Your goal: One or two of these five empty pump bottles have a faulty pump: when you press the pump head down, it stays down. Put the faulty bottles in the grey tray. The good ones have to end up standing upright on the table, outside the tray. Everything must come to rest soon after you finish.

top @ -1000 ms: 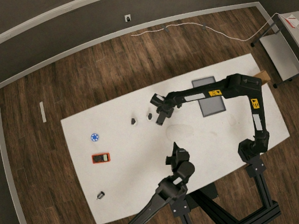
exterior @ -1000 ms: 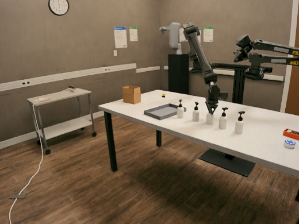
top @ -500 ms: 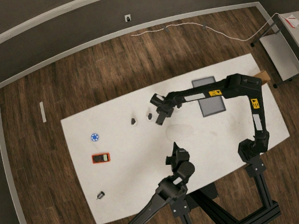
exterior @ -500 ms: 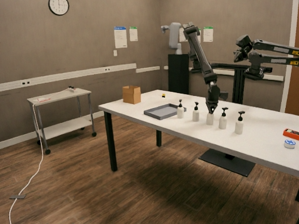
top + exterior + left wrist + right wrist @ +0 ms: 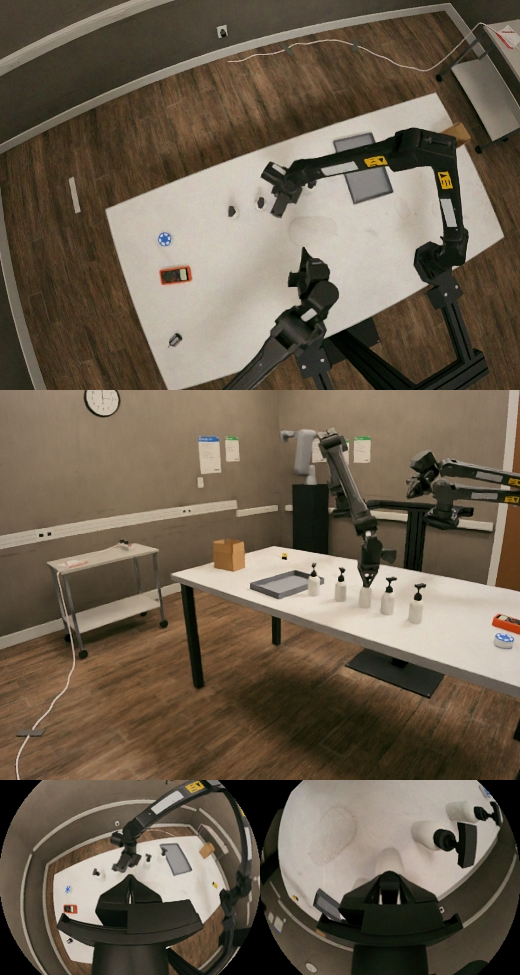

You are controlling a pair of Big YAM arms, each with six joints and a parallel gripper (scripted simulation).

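Now: the grey tray 40 cm to the right of my right hand and 8 cm below it. From my right hand the other things lie so: cardboard box 4 cm behind, 87 cm to the right, 3 cm below; then black object 40 cm behind, 64 cm to the left, 7 cm below.
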